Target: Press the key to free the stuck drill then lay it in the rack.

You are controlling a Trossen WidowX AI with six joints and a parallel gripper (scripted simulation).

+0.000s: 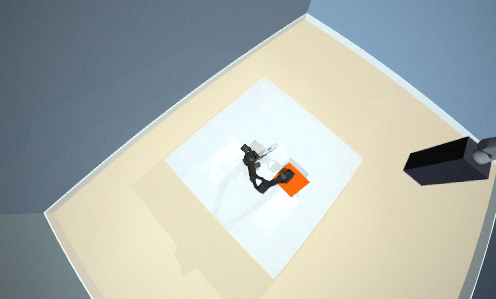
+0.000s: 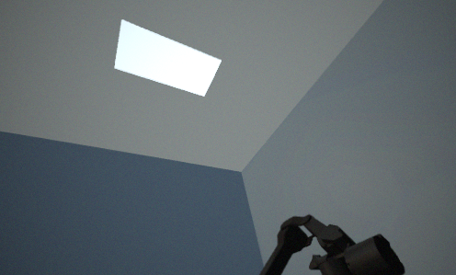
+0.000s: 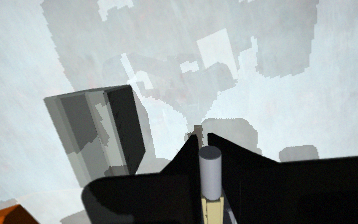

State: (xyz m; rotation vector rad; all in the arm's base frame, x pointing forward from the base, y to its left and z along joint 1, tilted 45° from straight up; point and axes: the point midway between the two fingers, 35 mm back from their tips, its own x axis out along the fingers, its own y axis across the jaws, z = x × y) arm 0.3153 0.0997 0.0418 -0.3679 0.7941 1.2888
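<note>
My gripper tip is 50 mm to the left of the drill, 30 mm below it and 20 mm past it. The rest, counted from my gripper tip: grey ribbed block: 70 mm behind, 40 mm to the left.
</note>
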